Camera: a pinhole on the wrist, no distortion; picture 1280 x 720 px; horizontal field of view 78.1 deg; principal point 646.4 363.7 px. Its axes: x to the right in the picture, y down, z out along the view. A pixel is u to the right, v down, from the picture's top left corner.
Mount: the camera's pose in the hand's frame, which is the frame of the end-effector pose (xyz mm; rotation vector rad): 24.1 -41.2 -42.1 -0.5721 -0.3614 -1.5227
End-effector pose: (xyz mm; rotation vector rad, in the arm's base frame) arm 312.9 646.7 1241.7 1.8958 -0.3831 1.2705
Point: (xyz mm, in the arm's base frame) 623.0 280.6 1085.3
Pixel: 1181.0 85.4
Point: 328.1 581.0 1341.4
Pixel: 377.4 597.7
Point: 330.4 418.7 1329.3
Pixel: 490.0 321.9
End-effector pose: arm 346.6 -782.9 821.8 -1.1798 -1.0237 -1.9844
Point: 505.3 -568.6 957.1
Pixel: 898.6 271.7
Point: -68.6 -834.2 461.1
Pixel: behind the camera
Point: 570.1 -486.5 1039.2
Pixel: 901.2 332.7
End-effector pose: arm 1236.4 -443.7 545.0 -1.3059 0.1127 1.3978
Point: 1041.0 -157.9 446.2
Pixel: 784.0 628.3
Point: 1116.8 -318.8 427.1
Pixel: 517.5 632.0
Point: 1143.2 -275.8 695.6
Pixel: outside the picture
